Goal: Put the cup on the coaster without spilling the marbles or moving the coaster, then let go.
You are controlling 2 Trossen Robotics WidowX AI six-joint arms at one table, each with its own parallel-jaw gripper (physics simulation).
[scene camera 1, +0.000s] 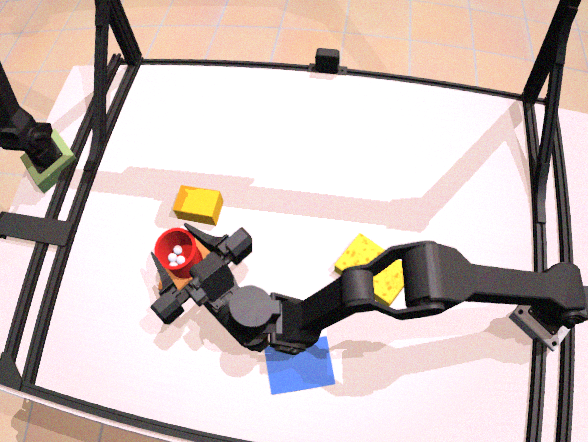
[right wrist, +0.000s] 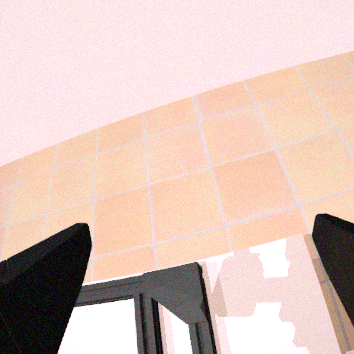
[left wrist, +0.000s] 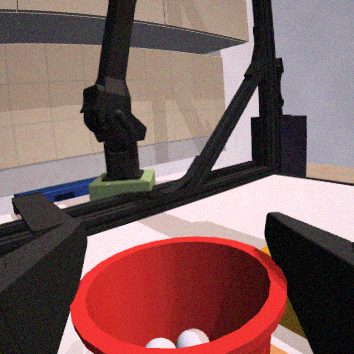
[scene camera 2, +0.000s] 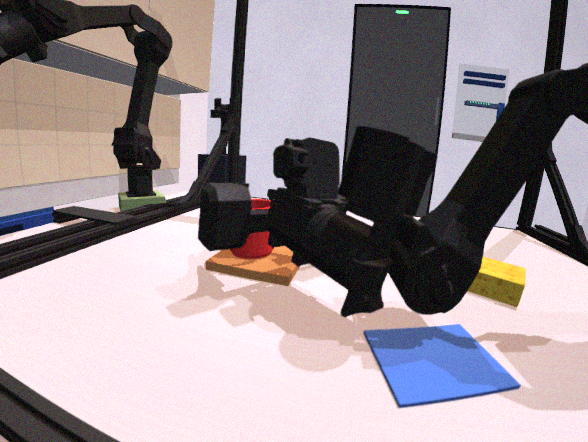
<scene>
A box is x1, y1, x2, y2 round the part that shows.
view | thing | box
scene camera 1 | left gripper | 150, 223, 252, 324
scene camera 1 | red cup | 154, 228, 202, 278
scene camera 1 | yellow block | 173, 185, 223, 225
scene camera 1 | thin blue square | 264, 336, 334, 394
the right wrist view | right gripper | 0, 213, 353, 353
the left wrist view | left gripper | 0, 211, 353, 353
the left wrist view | red cup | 69, 236, 286, 353
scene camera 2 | left gripper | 198, 137, 348, 266
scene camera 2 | red cup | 229, 199, 273, 258
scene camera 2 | orange square coaster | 205, 246, 299, 285
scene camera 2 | thin blue square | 363, 324, 520, 407
</scene>
